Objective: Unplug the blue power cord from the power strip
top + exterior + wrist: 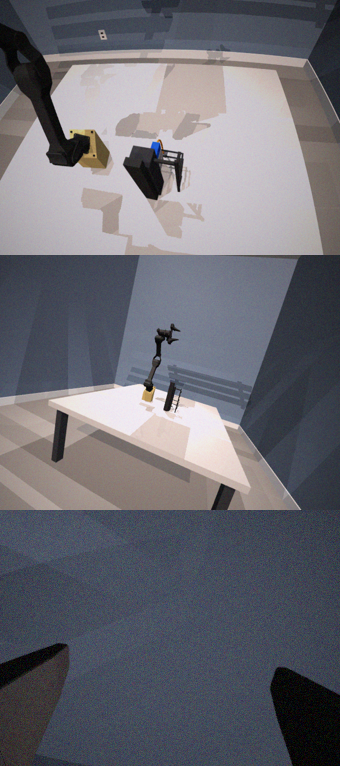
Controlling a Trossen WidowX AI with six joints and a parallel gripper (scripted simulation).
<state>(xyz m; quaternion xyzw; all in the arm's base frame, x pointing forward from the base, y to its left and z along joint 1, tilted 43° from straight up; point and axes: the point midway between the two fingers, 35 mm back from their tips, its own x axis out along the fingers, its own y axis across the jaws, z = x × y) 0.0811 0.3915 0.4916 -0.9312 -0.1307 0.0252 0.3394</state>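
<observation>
The blue plug is 70 mm ahead of my gripper tip, 40 mm to the left of it and 600 mm below it.
</observation>
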